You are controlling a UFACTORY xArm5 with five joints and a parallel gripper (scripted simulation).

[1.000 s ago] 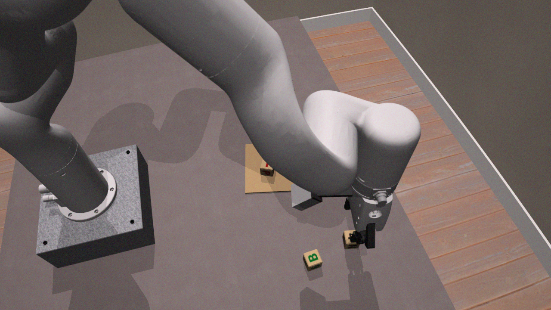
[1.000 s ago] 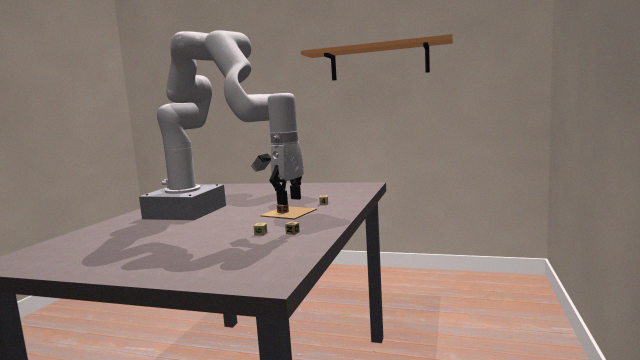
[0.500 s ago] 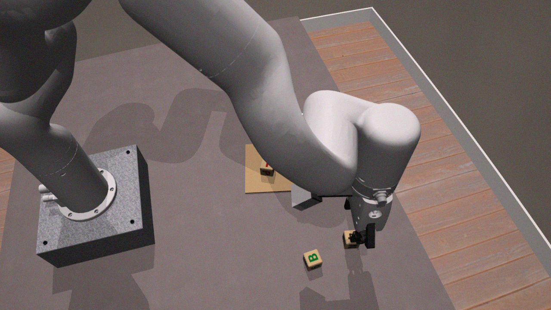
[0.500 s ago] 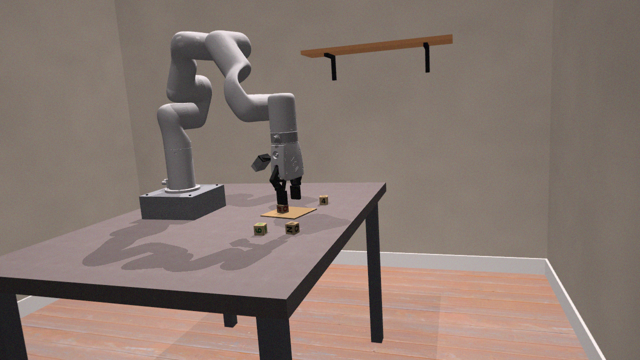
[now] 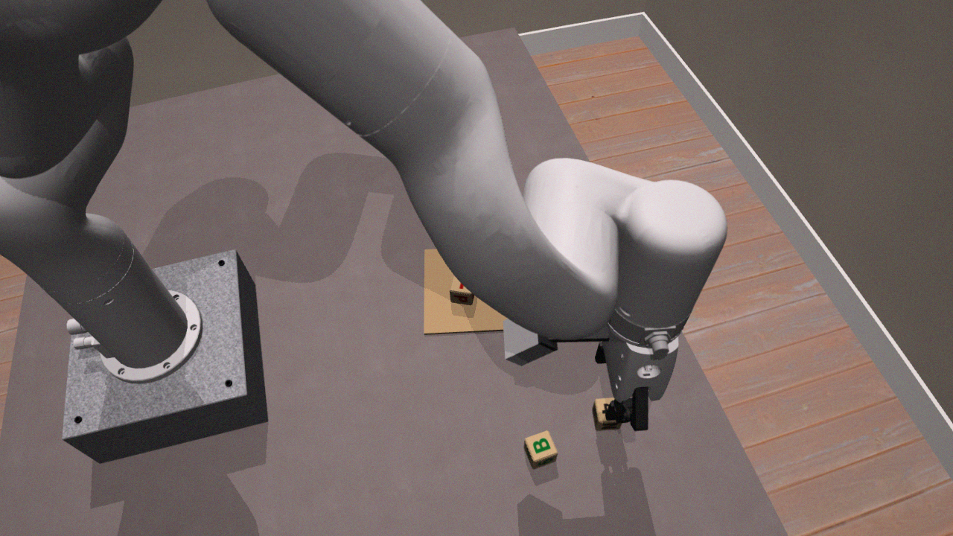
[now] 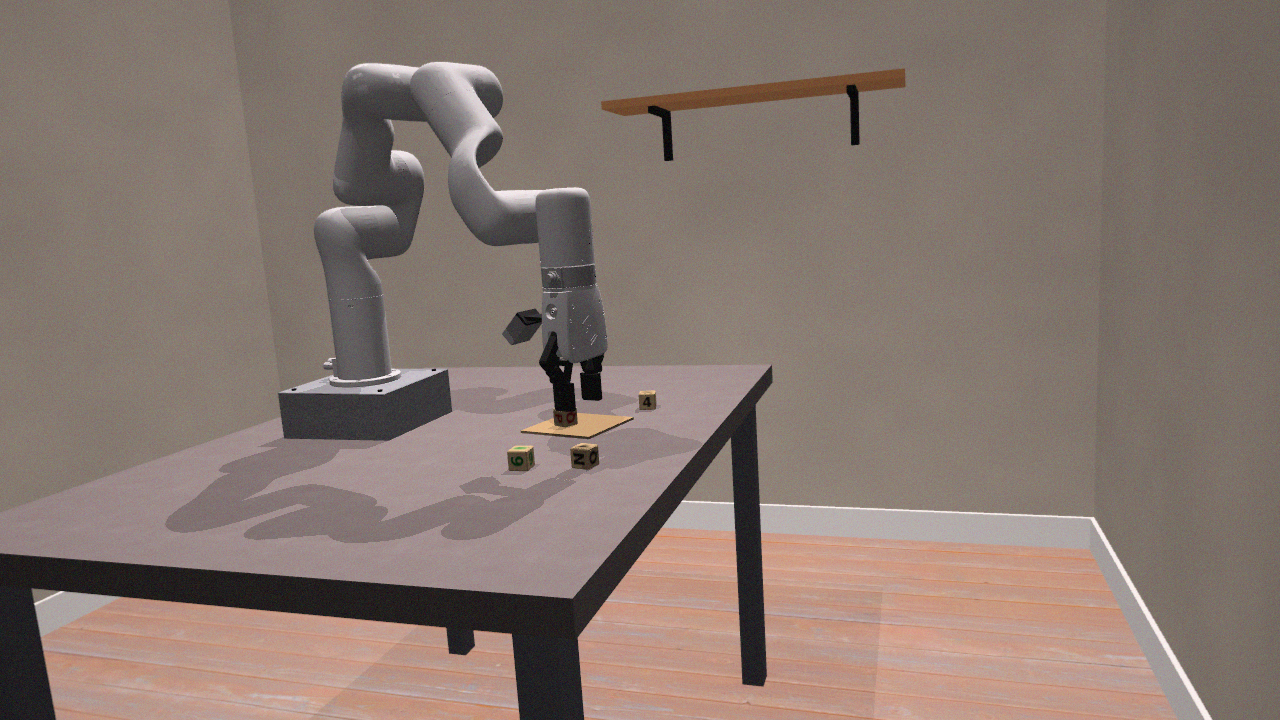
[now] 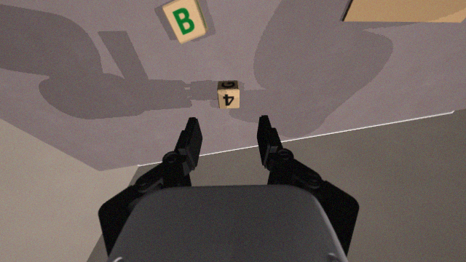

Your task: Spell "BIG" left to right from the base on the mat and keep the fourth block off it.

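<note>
The G block is 90 mm below my hand. Round my hand: tan mat: 130 mm behind, 220 mm to the left, 100 mm below; B block: 90 mm behind, 30 mm to the right, 90 mm below.
</note>
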